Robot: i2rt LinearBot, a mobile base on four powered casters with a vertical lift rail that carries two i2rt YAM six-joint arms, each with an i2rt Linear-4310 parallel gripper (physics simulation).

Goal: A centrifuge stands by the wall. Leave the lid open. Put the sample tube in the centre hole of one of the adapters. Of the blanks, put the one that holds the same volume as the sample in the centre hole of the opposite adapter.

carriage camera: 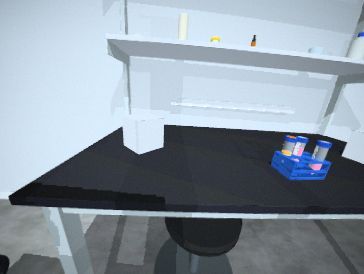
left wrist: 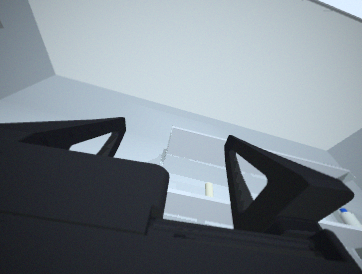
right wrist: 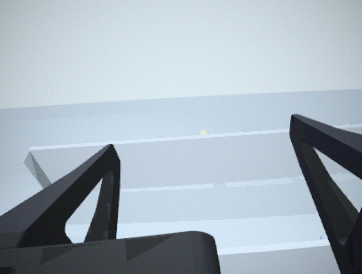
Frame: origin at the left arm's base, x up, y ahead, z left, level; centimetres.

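Where they show: left gripper, between the fingertips: (left wrist: 176, 132); right gripper, between the fingertips: (right wrist: 201, 138).
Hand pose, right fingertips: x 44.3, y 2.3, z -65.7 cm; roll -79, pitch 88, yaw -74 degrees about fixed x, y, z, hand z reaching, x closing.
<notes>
After its pixels a point has its place.
A blue rack (carriage camera: 283, 166) {y 32.1, x 20.6, z -66.0 cm} stands on the dark bench at the right of the carriage view. It holds three upright blue-rimmed tubes: an orange-topped tube (carriage camera: 287, 152) {y 34.0, x 25.0, z -67.3 cm} with yellow content at the back left, a tube with pink content (carriage camera: 299, 147) {y 34.5, x 26.9, z -71.1 cm} close beside it, and another tube with pink content (carriage camera: 322, 151) {y 31.2, x 27.3, z -75.7 cm} at the right. Their cap writing is too small to read. I cannot identify the centrifuge or its adapters in these views. My left gripper (left wrist: 176, 132) {y 4.4, x 43.3, z 0.2 cm} is open and empty, facing the upper wall and shelves. My right gripper (right wrist: 201, 138) {y 2.3, x 44.3, z -65.7 cm} is open and empty, also facing the shelves.
A white box (carriage camera: 143, 134) {y 39.0, x 25.5, z -17.4 cm} stands at the back left of the black bench (carriage camera: 200, 172) {y 28.7, x 17.9, z -38.6 cm}. Part of a pale object (carriage camera: 354, 145) {y 51.0, x 24.5, z -110.2 cm} shows at the right edge. A wall shelf (carriage camera: 225, 55) {y 73.2, x 61.7, z -50.7 cm} with bottles hangs above. A dark round stool (carriage camera: 204, 236) {y 28.9, x -10.0, z -43.3 cm} stands below the front edge.
</notes>
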